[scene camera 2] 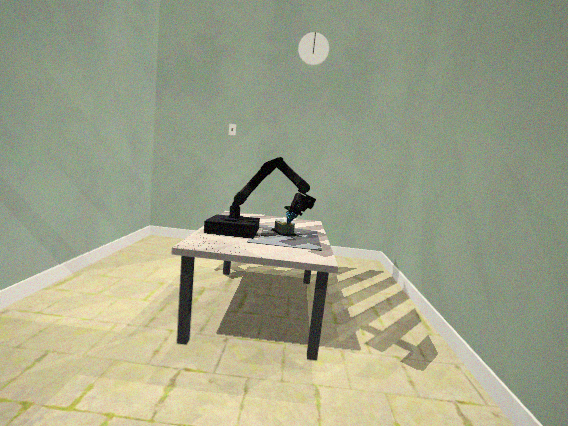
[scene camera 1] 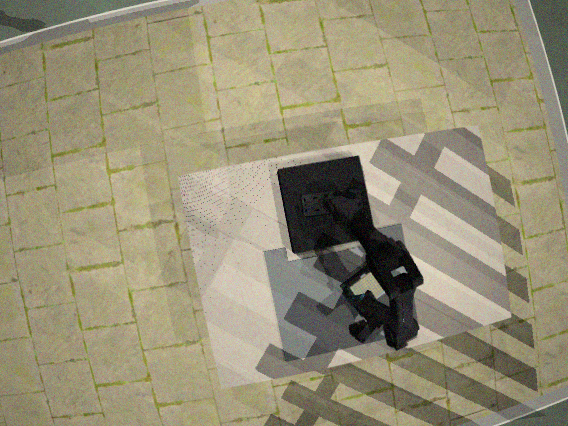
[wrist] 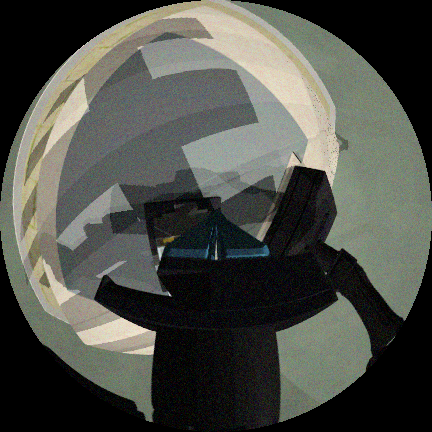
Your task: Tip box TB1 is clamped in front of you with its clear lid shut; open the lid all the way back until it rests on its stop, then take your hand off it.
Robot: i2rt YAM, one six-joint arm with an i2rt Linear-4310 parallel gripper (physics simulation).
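Pixels of known places: gripper, fingertip midpoint: (scene camera 2: 287, 224) (scene camera 1: 350, 297) (wrist: 215, 215); arm's base at its link origin: (scene camera 2: 234, 218) (scene camera 1: 331, 202) (wrist: 311, 248).
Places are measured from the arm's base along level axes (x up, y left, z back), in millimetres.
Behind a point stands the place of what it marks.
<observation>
Tip box TB1 (scene camera 1: 367, 286) @[x 10, y 82, z -293 mm] (scene camera 2: 284, 228) @[x -28, y 32, z -305 mm] stands on the blue-grey mat (scene camera 1: 300, 346) @[x -66, y -161, z -485 mm] (wrist: 220, 160) @[x -67, y -43, z -312 mm], its pale yellow top facing up in the first scene view. In the wrist view a dark frame (wrist: 150, 225) @[x -59, y 74, z -363 mm] and a small yellow patch of the box (wrist: 168, 240) @[x 2, y 58, z -354 mm] show beside and behind the fingers; the rest is hidden. The clear lid cannot be made out, so its angle is unclear. My gripper (scene camera 1: 361, 296) @[x 0, y 22, z -322 mm] (scene camera 2: 289, 220) @[x 0, y 22, z -322 mm] (wrist: 215, 215) @[x 0, y 22, z -322 mm] is shut, with its teal fingertips together and nothing seen between them. They are at the box, close over it; whether they touch the lid is unclear.
The black arm base (scene camera 1: 300, 230) @[x 6, y -116, z -78 mm] (scene camera 2: 231, 226) @[x -14, y -154, z -23 mm] stands on the pale table (scene camera 1: 235, 305) @[x -70, y -365, z -308 mm] (scene camera 2: 210, 246) @[x -70, y -407, z 11 mm] beside the mat. The arm's upper links reach over the box's side in the first scene view. Striped shadows cross the table and mat.
</observation>
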